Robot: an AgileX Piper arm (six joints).
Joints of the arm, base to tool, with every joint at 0 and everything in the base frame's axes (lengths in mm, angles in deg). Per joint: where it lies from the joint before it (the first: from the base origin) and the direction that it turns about. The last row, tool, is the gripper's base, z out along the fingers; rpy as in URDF.
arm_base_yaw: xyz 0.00 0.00 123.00 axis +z
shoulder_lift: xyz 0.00 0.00 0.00 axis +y
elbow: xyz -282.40 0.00 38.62 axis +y
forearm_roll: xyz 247.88 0.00 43.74 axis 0.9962 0 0.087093
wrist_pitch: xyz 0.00 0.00 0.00 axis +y
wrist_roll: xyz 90.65 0.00 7.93 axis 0.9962 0 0.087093
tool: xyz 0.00 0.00 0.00 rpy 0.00 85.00 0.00
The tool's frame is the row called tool.
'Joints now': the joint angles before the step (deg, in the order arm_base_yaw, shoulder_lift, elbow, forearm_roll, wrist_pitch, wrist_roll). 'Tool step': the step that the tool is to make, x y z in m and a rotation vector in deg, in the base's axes. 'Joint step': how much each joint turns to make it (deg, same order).
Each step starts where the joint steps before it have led.
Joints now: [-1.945 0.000 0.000 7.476 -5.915 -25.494]
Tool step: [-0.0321 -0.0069 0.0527 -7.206 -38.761 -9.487]
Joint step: [-0.074 -0.025 0.004 0.611 -39.875 -7.892]
